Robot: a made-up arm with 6 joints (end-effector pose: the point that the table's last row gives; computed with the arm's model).
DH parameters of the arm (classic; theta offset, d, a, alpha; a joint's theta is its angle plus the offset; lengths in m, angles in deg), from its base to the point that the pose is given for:
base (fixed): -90 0.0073 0.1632 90
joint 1: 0 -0.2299 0.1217 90
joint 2: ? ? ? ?
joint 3: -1 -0.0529 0.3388 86.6
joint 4: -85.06 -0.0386 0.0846 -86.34
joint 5: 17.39 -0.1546 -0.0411 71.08
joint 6: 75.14 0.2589 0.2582 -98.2
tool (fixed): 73.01 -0.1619 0 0
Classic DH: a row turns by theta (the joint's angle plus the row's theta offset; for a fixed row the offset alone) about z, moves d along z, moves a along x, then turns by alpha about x.
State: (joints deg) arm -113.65 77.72 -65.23 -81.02 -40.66 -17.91
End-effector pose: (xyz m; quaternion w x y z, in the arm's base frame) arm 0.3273 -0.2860 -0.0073 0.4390 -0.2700 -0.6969 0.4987
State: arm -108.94 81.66 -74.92 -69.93 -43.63 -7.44
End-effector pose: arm 0.3293 -0.3364 0.0448 0.3629 -0.2223 -0.7921 0.4376
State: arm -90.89 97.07 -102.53 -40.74 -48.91 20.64
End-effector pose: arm 0.4706 -0.4350 0.0688 0.3117 0.0241 -0.9143 0.2574
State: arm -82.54 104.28 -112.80 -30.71 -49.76 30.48
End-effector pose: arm 0.5445 -0.4466 0.0223 0.3699 0.1025 -0.9053 0.1818
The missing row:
joint 2: -5.91 0.1261 0.0453 88.06
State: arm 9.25 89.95 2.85 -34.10 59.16 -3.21
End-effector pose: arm -0.1455 0.0479 -0.3005 0.5465 0.2378 0.0122 -0.8029
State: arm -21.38 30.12 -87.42 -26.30 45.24 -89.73
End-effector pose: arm -0.1555 -0.1186 -0.1856 0.7498 0.3464 0.1164 -0.5516
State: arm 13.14 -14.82 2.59 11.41 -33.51 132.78
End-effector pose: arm 0.5476 -0.4308 0.0237 0.1777 -0.6066 0.2049 0.7473
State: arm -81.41 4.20 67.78 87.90 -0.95 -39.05
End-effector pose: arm 0.1449 0.4996 -0.6889 0.3830 0.4609 -0.0696 0.7975
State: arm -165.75 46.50 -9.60 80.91 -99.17 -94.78
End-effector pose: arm -0.0776 -0.1877 -0.0406 0.1773 -0.0099 0.8799 0.4408
